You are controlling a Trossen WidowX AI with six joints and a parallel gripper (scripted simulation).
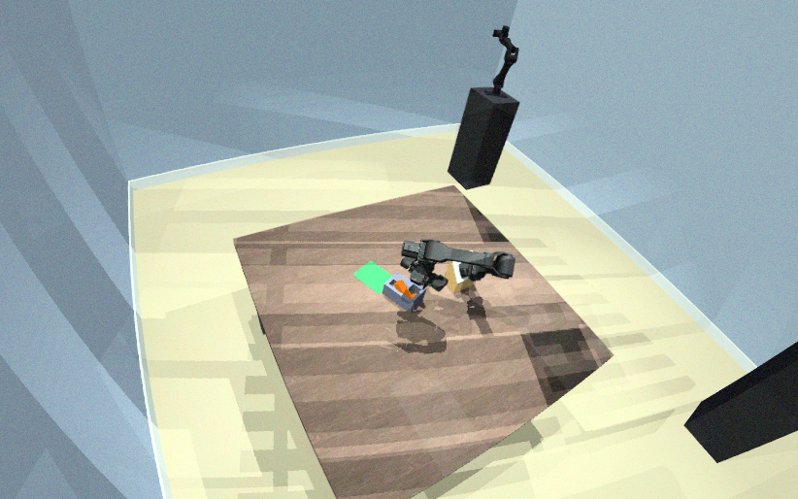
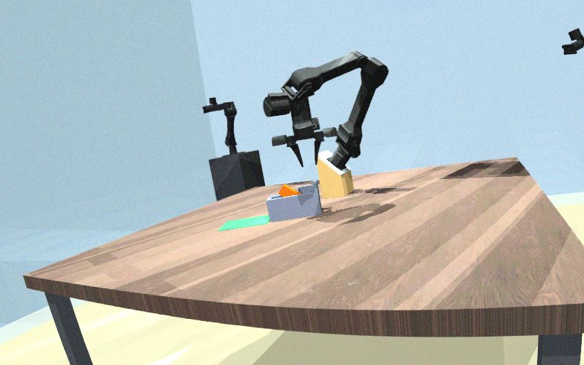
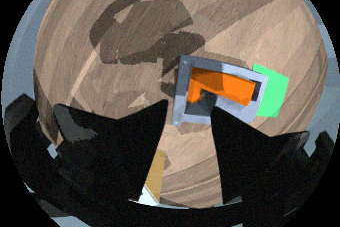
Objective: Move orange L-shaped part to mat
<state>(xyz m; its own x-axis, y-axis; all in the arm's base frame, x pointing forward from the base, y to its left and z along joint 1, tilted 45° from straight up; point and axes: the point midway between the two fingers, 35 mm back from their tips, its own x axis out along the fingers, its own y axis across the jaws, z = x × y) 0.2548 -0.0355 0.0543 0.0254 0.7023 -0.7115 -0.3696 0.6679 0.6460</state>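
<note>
Now: gripper tip 1 cm short of the orange L-shaped part, 4 cm to the left of it and 10 cm above it. Round my gripper tip: green mat: 7 cm ahead, 21 cm to the right, 15 cm below.
</note>
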